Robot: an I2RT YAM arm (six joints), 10 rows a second.
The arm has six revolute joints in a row. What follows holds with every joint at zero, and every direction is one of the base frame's.
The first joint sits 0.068 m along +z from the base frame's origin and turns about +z.
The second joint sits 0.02 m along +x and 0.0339 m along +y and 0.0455 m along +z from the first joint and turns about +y.
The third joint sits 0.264 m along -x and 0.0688 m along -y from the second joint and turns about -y.
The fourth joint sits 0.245 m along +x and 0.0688 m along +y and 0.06 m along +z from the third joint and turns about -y.
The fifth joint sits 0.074 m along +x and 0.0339 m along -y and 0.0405 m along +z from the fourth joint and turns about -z.
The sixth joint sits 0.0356 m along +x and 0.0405 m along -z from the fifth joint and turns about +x.
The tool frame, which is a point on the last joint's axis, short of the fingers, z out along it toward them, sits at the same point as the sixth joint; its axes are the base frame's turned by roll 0, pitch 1.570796 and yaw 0 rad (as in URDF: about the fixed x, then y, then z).
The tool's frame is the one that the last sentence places.
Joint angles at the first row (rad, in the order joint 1, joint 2, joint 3, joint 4, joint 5, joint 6):
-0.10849, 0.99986, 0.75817, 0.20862, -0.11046, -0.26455
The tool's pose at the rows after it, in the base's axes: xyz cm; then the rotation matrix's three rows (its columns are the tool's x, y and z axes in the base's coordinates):
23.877 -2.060 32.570; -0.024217 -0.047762 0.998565; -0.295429 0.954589 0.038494; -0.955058 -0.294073 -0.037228
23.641 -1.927 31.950; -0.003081 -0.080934 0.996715; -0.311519 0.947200 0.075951; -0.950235 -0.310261 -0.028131
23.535 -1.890 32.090; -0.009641 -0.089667 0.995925; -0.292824 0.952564 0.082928; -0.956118 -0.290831 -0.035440
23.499 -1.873 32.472; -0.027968 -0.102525 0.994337; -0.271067 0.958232 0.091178; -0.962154 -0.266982 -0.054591
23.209 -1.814 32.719; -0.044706 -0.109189 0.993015; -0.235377 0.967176 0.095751; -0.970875 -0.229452 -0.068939
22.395 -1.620 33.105; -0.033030 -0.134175 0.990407; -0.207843 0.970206 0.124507; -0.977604 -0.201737 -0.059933
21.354 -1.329 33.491; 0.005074 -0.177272 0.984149; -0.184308 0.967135 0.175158; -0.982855 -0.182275 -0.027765
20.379 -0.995 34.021; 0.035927 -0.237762 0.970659; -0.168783 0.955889 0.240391; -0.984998 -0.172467 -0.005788
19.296 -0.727 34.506; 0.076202 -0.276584 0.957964; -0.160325 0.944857 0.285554; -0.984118 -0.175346 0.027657
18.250 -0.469 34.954; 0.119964 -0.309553 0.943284; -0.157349 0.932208 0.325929; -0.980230 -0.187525 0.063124
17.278 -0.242 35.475; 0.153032 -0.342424 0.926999; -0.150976 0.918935 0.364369; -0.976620 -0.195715 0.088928
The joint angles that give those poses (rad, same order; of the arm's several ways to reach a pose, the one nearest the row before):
-0.10769, 1.00422, 0.73852, 0.22806, -0.14612, -0.30418
-0.10893, 0.99484, 0.70592, 0.26029, -0.18491, -0.32086
-0.10889, 0.98964, 0.71249, 0.24104, -0.19184, -0.30217
-0.10966, 0.98794, 0.73538, 0.19683, -0.20080, -0.28180
-0.10909, 0.97511, 0.74614, 0.15850, -0.20473, -0.24643
-0.10891, 0.93847, 0.74305, 0.13377, -0.23354, -0.21779
-0.10895, 0.89124, 0.72721, 0.13510, -0.28497, -0.19151
-0.10893, 0.84962, 0.72508, 0.11838, -0.35170, -0.17546
-0.10932, 0.80258, 0.71564, 0.11696, -0.39886, -0.16466
-0.10898, 0.75759, 0.70571, 0.12173, -0.44072, -0.15919
-0.10967, 0.71846, 0.70577, 0.11323, -0.48210, -0.15104

